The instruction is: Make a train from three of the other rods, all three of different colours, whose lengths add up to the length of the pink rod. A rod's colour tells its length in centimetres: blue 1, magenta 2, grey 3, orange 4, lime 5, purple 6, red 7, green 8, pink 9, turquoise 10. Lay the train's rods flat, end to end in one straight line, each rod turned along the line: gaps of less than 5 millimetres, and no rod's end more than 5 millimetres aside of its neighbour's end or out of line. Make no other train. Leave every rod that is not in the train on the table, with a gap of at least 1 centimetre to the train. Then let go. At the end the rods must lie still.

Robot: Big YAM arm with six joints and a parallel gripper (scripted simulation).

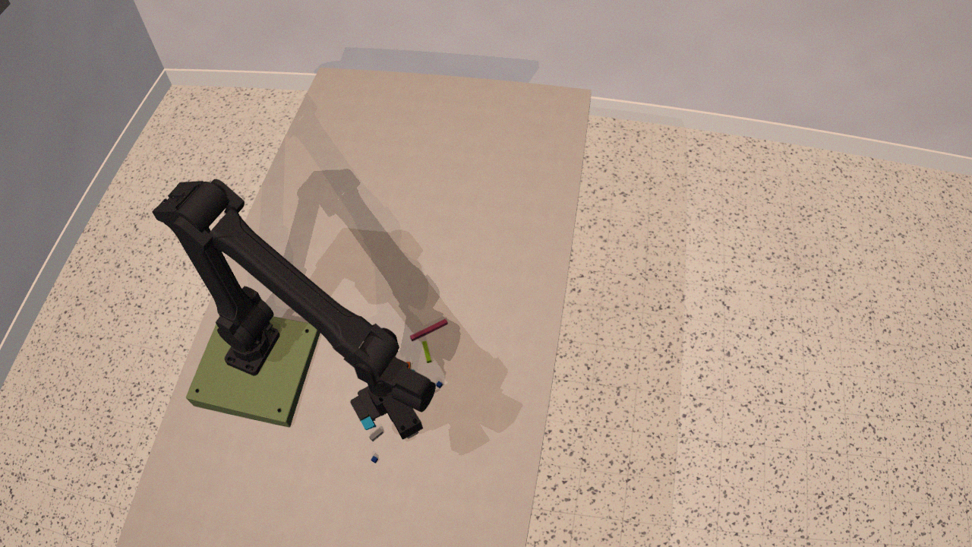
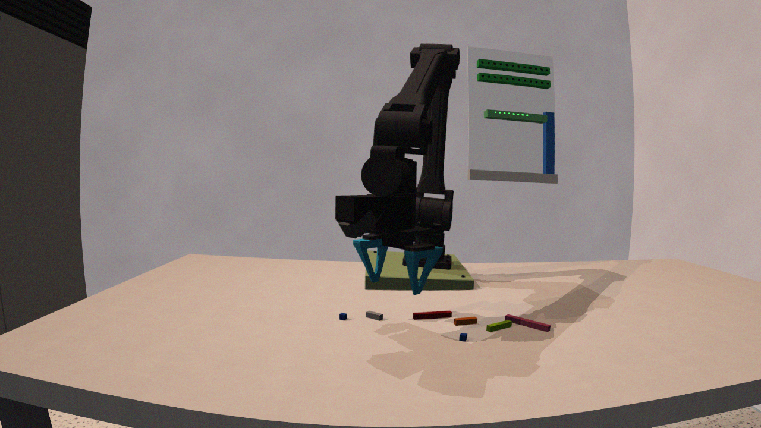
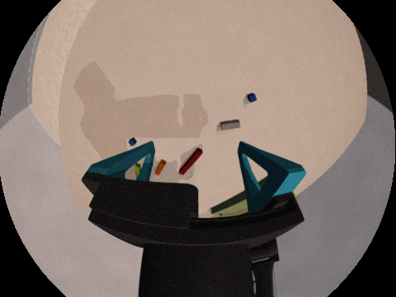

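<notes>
The grey rod is 70 mm below my hand, 40 mm to the right of it and 40 mm behind it. From my hand the other things lie so: red rod 70 mm below, 60 mm to the left, 60 mm behind; then lime rod 180 mm to the left, 70 mm below, 10 mm behind; then orange rod 120 mm to the left, 70 mm below, 30 mm behind.
</notes>
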